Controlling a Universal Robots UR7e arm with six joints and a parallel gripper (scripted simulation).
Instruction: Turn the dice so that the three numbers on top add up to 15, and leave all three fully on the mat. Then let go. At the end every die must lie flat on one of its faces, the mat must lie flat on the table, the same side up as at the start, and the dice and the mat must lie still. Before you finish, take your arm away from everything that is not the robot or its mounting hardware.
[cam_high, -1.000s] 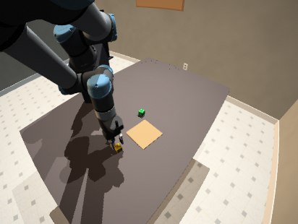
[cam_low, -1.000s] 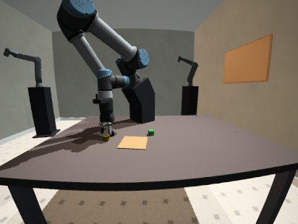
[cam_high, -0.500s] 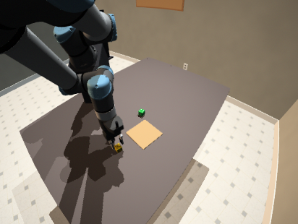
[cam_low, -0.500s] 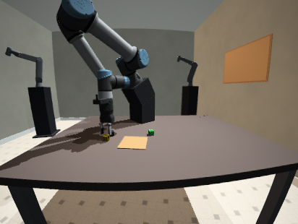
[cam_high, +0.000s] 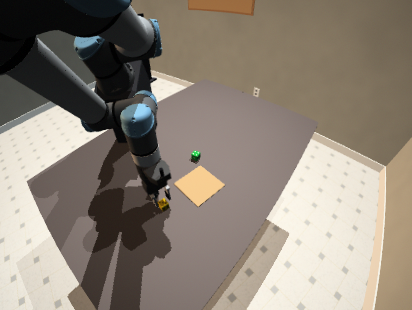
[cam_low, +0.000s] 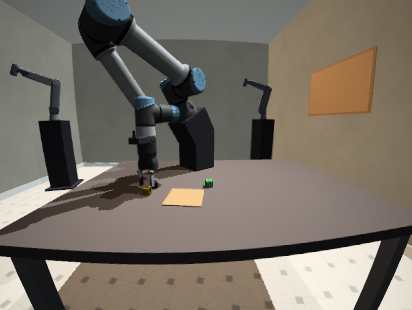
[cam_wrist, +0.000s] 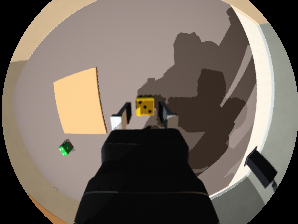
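Right now my hand is 40 mm above the yellow die. Round my hand: black die (60 mm behind, 30 mm to the left, 40 mm below); green die (270 mm to the left, 40 mm below); tan mat (70 mm ahead, 140 mm to the left, 50 mm below).
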